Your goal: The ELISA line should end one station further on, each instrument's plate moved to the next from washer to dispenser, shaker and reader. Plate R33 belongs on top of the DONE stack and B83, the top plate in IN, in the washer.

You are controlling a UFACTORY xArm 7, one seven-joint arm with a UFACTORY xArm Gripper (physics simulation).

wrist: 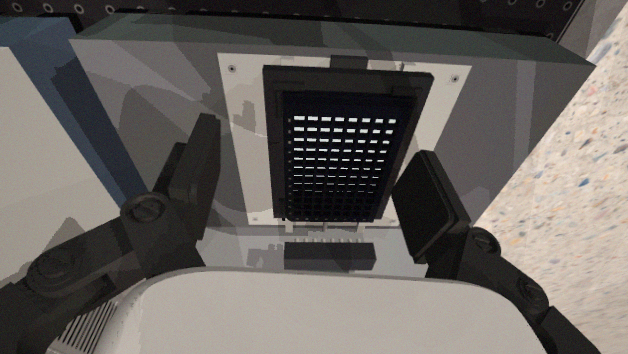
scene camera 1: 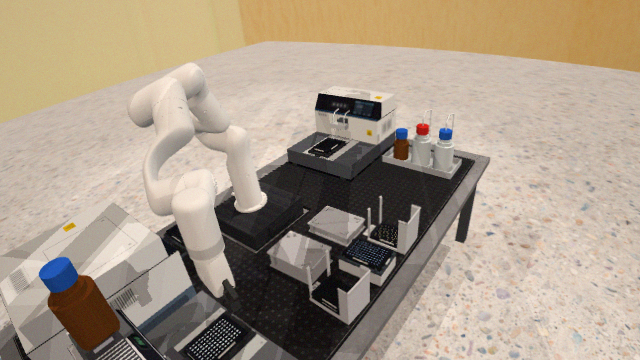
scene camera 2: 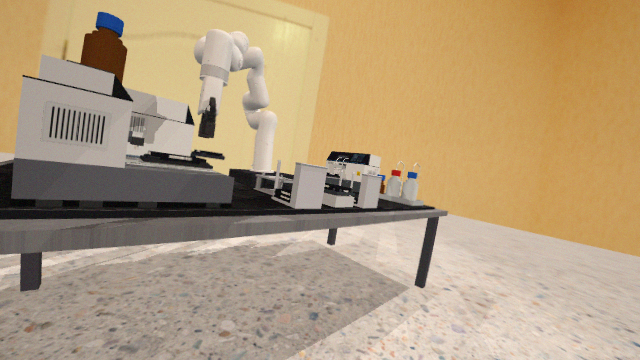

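My gripper is open and empty, above the carrier of the near instrument. A black well plate sits on that carrier, below and between the fingers in the wrist view. Another black plate is on the far instrument. The near rack holds a dark plate. The far rack holds a well plate. Between the racks, a dark plate lies on a white block. Plate names and rack labels cannot be read.
Two grey boxes stand behind the racks. A brown bottle with a blue cap rises at the left, near the white instrument housings. A tray with three capped bottles stands beside the far instrument.
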